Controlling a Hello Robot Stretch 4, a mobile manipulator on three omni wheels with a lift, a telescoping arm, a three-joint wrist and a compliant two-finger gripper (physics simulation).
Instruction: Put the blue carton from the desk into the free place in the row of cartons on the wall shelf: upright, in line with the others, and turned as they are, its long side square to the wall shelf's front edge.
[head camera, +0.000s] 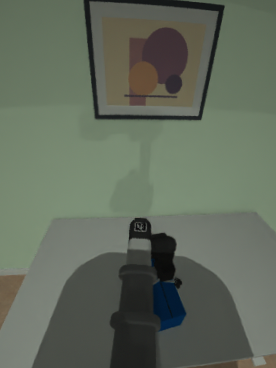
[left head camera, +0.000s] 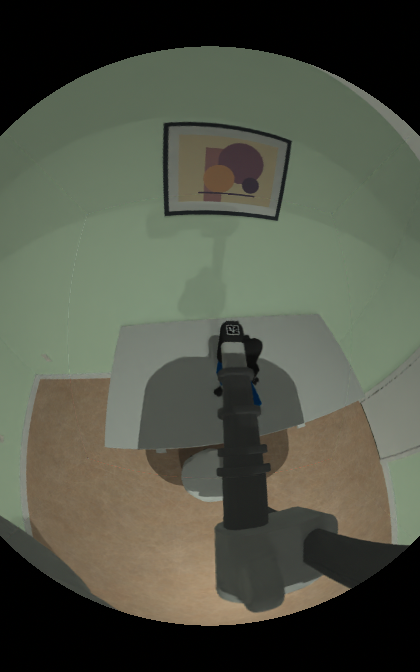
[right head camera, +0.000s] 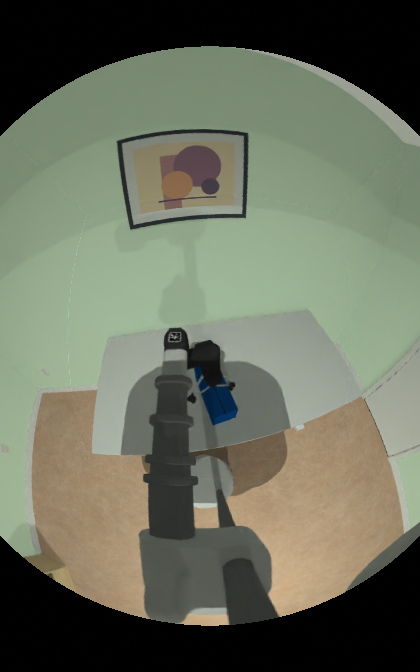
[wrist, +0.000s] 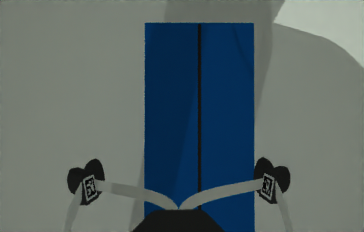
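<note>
The blue carton (head camera: 169, 303) (left head camera: 256, 395) (right head camera: 219, 403) (wrist: 170, 100) lies on the grey desk (head camera: 225, 260) (left head camera: 125, 370) (right head camera: 310, 360) (wrist: 60, 100), a long face with a dark centre line facing up. In the right head view its near end points towards the desk's front edge, slightly right. My gripper (right head camera: 211, 392) (wrist: 179, 173) is open above the carton, one fingertip out past each long side. In the wrist view a strip of desk shows between each fingertip and the carton. The arm hides part of the carton in the head and left head views. The wall shelf and its row do not show.
A framed picture (head camera: 155, 62) (left head camera: 227, 172) (right head camera: 185, 177) hangs on the green wall behind the desk. A round light grey object (left head camera: 202, 475) (right head camera: 212, 480) is on the floor by the desk's front edge. A tan box (right head camera: 50, 567) shows at the lower left of the right head view.
</note>
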